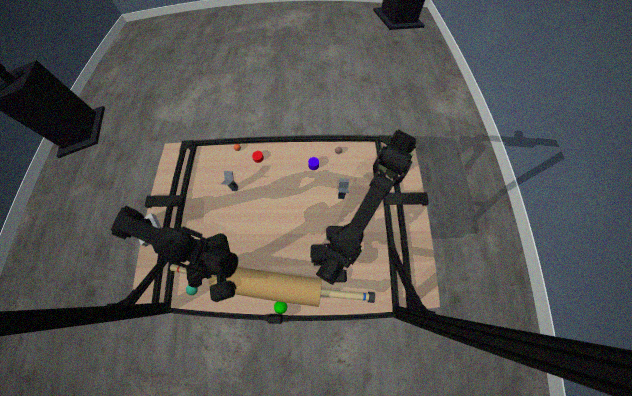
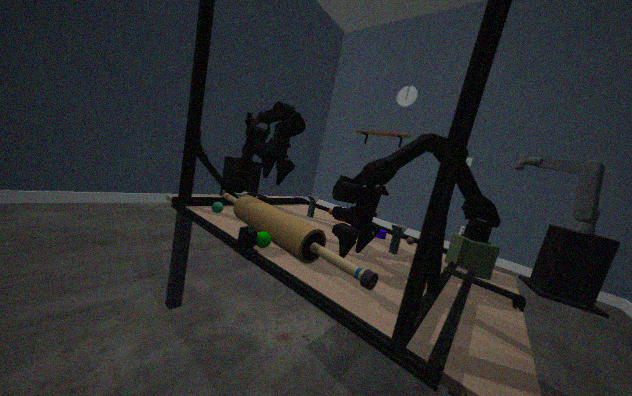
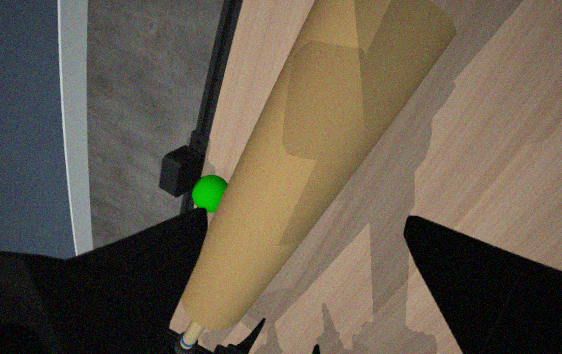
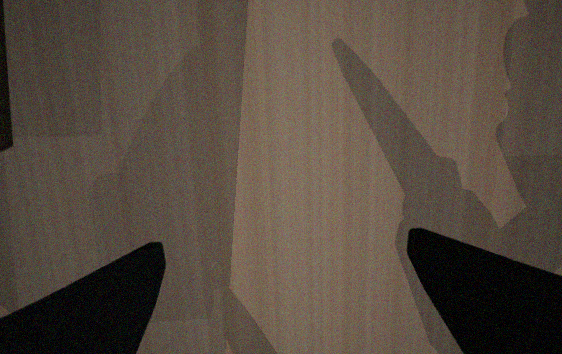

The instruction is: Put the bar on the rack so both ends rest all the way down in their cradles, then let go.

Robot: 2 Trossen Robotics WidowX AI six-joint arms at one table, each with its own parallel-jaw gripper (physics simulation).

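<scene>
The bar, a pale rod with a thick tan sleeve, lies along the table's front edge. Its blue-banded right end has a dark cap. The rack's two grey cradle posts, the left post and the right post, stand farther back with no bar on them. My left gripper is open and empty, above the bar's left part. My right gripper is open and empty, low over the table behind the bar's right part.
A green ball lies in front of the sleeve, a teal ball near the bar's left end. A red cylinder, a blue cylinder and two small balls are behind the posts. Black frame rails edge the table.
</scene>
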